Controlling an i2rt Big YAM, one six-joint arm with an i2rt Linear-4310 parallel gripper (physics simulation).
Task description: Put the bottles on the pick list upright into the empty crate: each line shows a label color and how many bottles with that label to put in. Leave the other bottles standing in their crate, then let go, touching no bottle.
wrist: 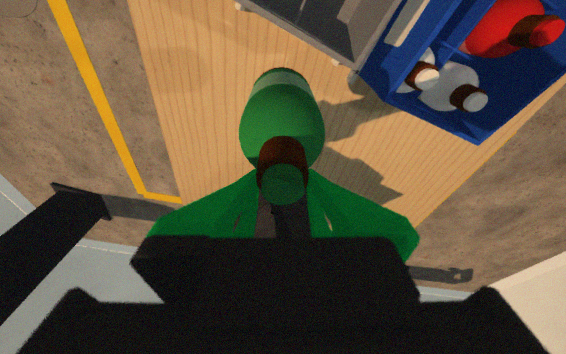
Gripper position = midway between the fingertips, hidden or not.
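Note:
My gripper point(282, 176) is what I can see here, together with a green bottle point(281, 132).

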